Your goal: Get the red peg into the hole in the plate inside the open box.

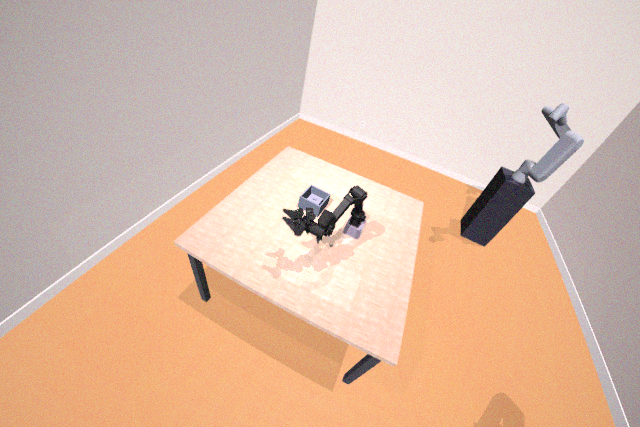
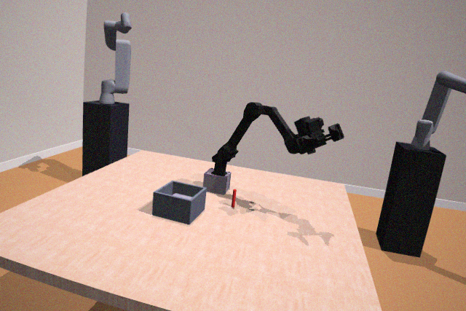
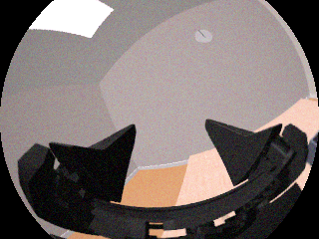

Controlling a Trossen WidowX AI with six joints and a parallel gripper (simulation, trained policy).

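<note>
The red peg lies 12 cm behind my gripper tip, 34 cm to the right of it and 35 cm below it. From my gripper tip the other things lie so: grey box (4 cm ahead, 53 cm to the right, 37 cm below).
</note>
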